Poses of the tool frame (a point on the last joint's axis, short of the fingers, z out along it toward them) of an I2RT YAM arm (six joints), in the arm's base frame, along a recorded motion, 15 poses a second.
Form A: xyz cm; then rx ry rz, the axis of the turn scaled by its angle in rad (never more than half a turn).
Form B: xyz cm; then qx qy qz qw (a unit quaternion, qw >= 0). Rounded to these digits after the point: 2 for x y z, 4 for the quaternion.
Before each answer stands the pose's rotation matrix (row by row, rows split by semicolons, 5 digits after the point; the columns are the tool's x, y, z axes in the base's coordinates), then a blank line. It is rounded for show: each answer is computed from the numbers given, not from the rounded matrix.
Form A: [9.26, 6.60, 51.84, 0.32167, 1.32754, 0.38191]
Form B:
0.19549 -0.08611 0.97692; 0.44618 0.89488 -0.01041; -0.87333 0.43792 0.21336

[9.26, 6.60, 51.84, 0.1477, 0.6095, 0.1753, 0.7589]
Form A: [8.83, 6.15, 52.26, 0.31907, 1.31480, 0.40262]
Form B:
0.20152 -0.10446 0.97390; 0.45878 0.88855 0.00037; -0.86540 0.44673 0.22698

[8.83, 6.15, 52.26, 0.1466, 0.6042, 0.1850, 0.7611]
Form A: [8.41, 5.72, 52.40, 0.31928, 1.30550, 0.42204]
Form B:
0.20448 -0.11952 0.97155; 0.47182 0.88165 0.00916; -0.85766 0.45652 0.23668

[8.41, 5.72, 52.40, 0.1468, 0.6001, 0.1940, 0.7620]
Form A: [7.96, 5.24, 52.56, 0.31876, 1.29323, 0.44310]
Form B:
0.20931 -0.13685 0.96823; 0.48569 0.87394 0.01853; -0.84871 0.46638 0.24939

[7.96, 5.24, 52.56, 0.1466, 0.5948, 0.2038, 0.7636]
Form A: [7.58, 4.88, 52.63, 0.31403, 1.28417, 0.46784]
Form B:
0.20939 -0.15821 0.96495; 0.49957 0.86562 0.03352; -0.84059 0.47504 0.26029

[7.58, 4.88, 52.63, 0.1445, 0.5908, 0.2152, 0.7641]
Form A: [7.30, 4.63, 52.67, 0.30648, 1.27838, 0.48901]
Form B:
0.20715 -0.17791 0.96200; 0.50954 0.85904 0.04915; -0.83514 0.48000 0.26860

[7.30, 4.63, 52.67, 0.1410, 0.5881, 0.2249, 0.7640]
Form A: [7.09, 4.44, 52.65, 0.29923, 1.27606, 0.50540]
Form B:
0.20317 -0.19332 0.95987; 0.51635 0.85408 0.06272; -0.83193 0.48289 0.27334

[7.09, 4.44, 52.65, 0.1376, 0.5868, 0.2324, 0.7633]
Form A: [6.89, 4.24, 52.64, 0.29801, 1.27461, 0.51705]
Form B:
0.20021 -0.20191 0.95872; 0.52306 0.84945 0.06967; -0.82845 0.48752 0.27568

[6.89, 4.24, 52.64, 0.1370, 0.5860, 0.2377, 0.7625]
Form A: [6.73, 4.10, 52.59, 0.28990, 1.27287, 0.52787]
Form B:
0.19745 -0.21396 0.95668; 0.52588 0.84671 0.08083; -0.82732 0.48714 0.27970

[6.73, 4.10, 52.59, 0.1333, 0.5851, 0.2427, 0.7622]
